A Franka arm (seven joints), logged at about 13 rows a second.
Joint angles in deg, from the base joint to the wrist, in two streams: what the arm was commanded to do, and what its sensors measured. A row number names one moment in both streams.
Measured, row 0: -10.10, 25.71, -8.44, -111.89, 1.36, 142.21, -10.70
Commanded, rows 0 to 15: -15.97, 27.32, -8.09, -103.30, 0.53, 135.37, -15.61; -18.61, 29.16, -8.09, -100.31, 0.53, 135.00, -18.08; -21.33, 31.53, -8.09, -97.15, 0.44, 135.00, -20.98; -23.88, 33.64, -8.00, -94.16, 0.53, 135.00, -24.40; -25.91, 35.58, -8.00, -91.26, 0.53, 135.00, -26.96; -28.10, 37.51, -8.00, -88.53, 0.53, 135.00, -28.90; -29.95, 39.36, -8.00, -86.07, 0.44, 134.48, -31.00; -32.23, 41.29, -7.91, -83.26, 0.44, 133.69, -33.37; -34.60, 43.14, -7.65, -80.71, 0.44, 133.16, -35.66; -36.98, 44.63, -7.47, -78.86, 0.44, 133.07, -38.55; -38.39, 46.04, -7.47, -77.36, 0.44, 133.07, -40.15; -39.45, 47.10, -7.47, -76.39, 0.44, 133.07, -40.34; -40.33, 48.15, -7.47, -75.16, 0.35, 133.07, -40.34; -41.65, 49.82, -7.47, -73.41, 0.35, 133.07, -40.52; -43.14, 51.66, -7.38, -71.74, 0.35, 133.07, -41.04; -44.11, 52.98, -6.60, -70.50, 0.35, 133.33, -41.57
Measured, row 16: -41.89, 48.98, -8.13, -76.05, 1.36, 134.64, -40.59
